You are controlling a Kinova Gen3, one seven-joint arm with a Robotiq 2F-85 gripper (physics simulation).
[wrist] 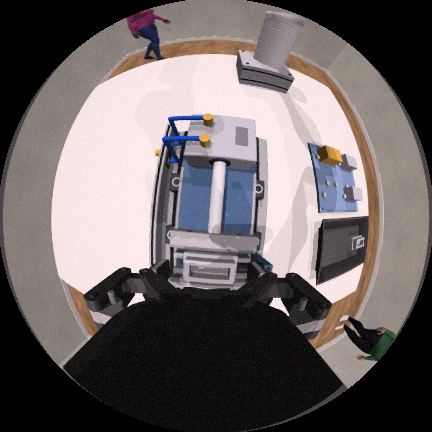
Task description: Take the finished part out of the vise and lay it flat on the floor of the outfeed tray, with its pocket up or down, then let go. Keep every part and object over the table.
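Where they show: gripper, fingertip midpoint: (pixel 208 269); arm's base at its link origin: (pixel 268 60).
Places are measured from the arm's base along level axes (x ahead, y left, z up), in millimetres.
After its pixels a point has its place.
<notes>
The finished part (pixel 210 257) {z 26, x 473, y -220 mm}, light grey with a rectangular pocket facing up, sits in the vise (pixel 245 147) {z 21, x 349, y -161 mm} near its front jaw, low in the middle of the wrist view. My gripper (pixel 208 269) {z 32, x 485, y -225 mm} is open and empty, with its fingertips on the left and right sides of the part in this view. Their height relative to the part is hard to tell. The part's lower edge and the front of the vise are partly hidden by the gripper. The black outfeed tray (pixel 337 250) {z -63, x 553, y 86 mm} is at the right, with a small light grey pocketed piece (pixel 358 243) {z -40, x 553, y 172 mm} inside.
Blue pipes (pixel 187 118) {z 33, x 302, y -229 mm} with yellow ends rise at the vise's back left. A dark handle with a blue end (pixel 262 261) {z 10, x 494, y -156 mm} sticks out beside the right finger. A blue plate (pixel 327 197) {z -67, x 418, y 57 mm} with an orange block (pixel 329 155) {z -31, x 327, y 62 mm}, grey blocks and pins lies behind the tray. A robot base (pixel 264 72) {z -15, x 75, y -35 mm} stands at the back.
</notes>
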